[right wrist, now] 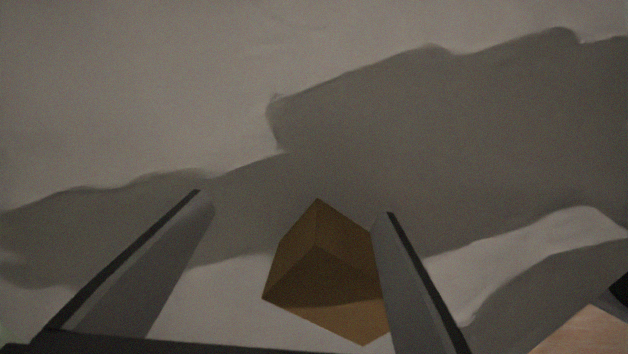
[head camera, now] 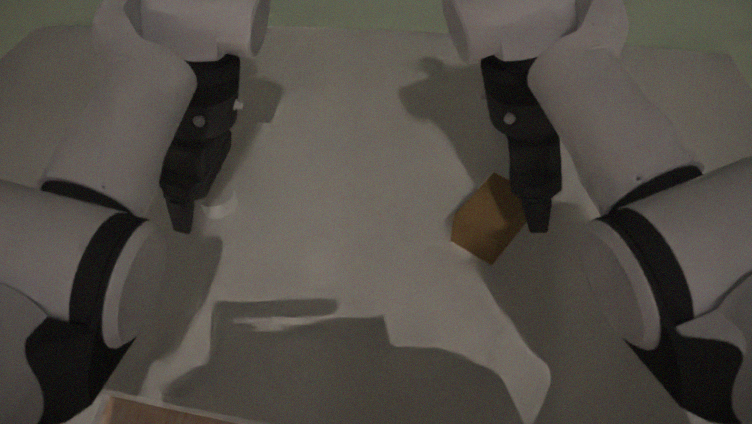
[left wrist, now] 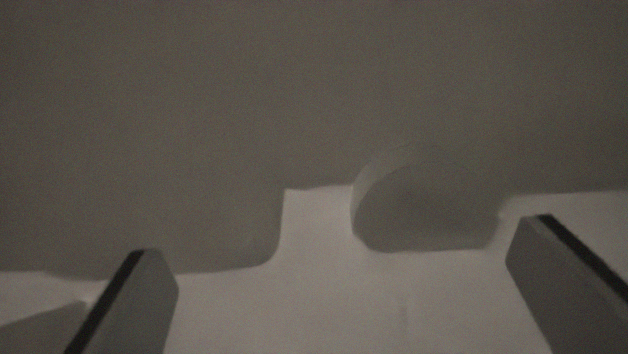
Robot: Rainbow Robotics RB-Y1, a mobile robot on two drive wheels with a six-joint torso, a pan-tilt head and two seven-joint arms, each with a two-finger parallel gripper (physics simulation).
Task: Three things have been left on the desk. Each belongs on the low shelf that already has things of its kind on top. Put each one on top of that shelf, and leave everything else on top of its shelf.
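Frame: origin at the robot's base, x left, y back, z up, level; millimetres.
Seen in the pictures: left gripper, fingertip midpoint: (head camera: 198, 198) (left wrist: 338, 254); right gripper, fingertip midpoint: (right wrist: 295, 211) (head camera: 538, 195).
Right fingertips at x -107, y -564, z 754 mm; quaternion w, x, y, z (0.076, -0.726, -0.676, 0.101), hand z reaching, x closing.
Observation:
Offsets run from my right fingertips to a thing's top centre. Level surfaces: height alone.
A brown angular block @[dx +57, dy +35, dz +17 mm] (head camera: 487, 226) (right wrist: 320, 280) sits on the grey desk @[dz -33 mm] (head camera: 342, 237), right of the middle in the head view. My right gripper (head camera: 538, 230) (right wrist: 295, 211) is open and empty. In the right wrist view the block shows between its spread fingers, partly covered by the finger at the right. My left gripper (head camera: 181, 230) (left wrist: 338, 254) is open and empty over the desk's left part. A pale rounded shape @[dx +425, dy +28, dz -9 mm] (head camera: 221, 206) (left wrist: 367, 185) shows near it, almost the desk's colour; I cannot tell what it is. Low shelves do not show in these views.
A wood-coloured surface @[dz -752 mm] (head camera: 163, 413) (right wrist: 590, 332) shows past the desk's near edge, at the bottom left in the head view. Both arms stand over the sides of the desk and cast broad shadows. A green surface (head camera: 358, 13) lies behind the desk.

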